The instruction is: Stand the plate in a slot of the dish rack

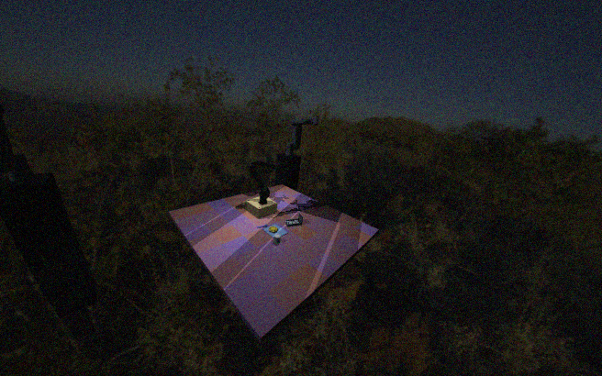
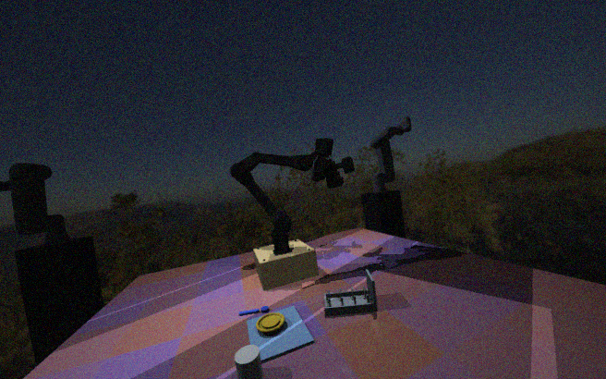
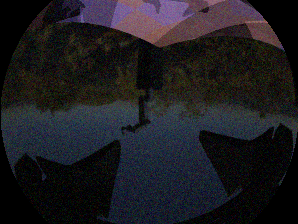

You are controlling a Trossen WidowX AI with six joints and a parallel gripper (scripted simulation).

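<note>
The plate lies 420 mm to the right of my gripper tip, 370 mm ahead of it and 360 mm below it. The rest, counted from my gripper tip: dish rack 370 mm ahead, 360 mm below, 210 mm to the right; then blue mat 410 mm to the right, 380 mm below, 380 mm ahead.
</note>
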